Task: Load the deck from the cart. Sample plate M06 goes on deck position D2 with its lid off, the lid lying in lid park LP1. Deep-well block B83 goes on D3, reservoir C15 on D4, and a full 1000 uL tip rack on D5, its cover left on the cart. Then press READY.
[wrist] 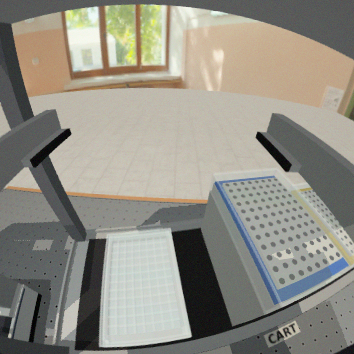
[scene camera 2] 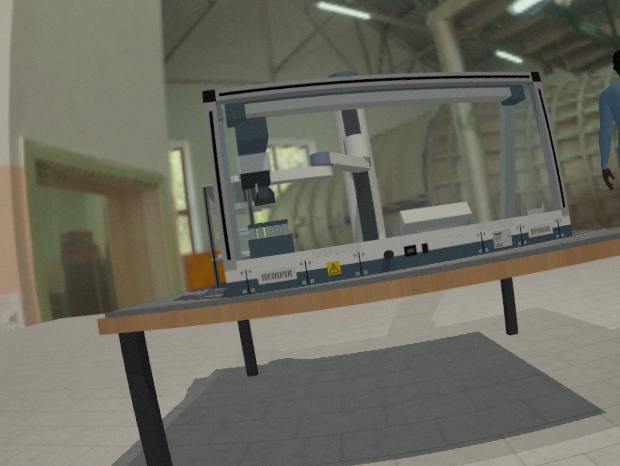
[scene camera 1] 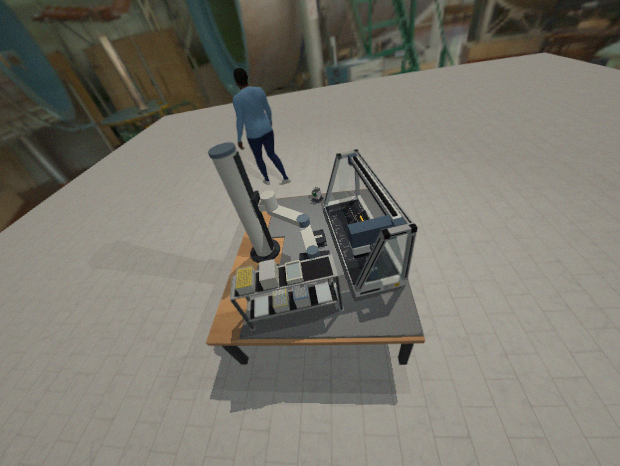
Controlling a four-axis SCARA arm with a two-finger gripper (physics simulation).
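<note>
My gripper (wrist: pixel 162 118) is open, its fingers wide apart above the cart's lower shelf, with nothing between them. In the wrist view a pale lidded plate (wrist: pixel 142 287) (scene camera 1: pixel 323 293) lies low, left of centre. Beside it a blue-edged tip rack (wrist: pixel 282 235) (scene camera 1: pixel 300 294) stands under a clear cover, then a yellow-edged rack (wrist: pixel 327 215) (scene camera 1: pixel 280 299). Another white item (scene camera 1: pixel 261 305) is on the same shelf. On the upper shelf stand a yellow rack (scene camera 1: pixel 244 278), a tall pale block (scene camera 1: pixel 268 274) and a pale-topped plate (scene camera 1: pixel 294 271). Item labels are not readable.
A cart post (wrist: pixel 62 200) rises behind the left finger. A dark surface crosses the top of the wrist view. The framed deck machine (scene camera 1: pixel 383 187) (scene camera 2: pixel 375 80) stands beside the cart. A blue holder with tubes (scene camera 2: pixel 270 245) stands inside it. A small device (scene camera 1: pixel 315 193) sits at the table's far end.
</note>
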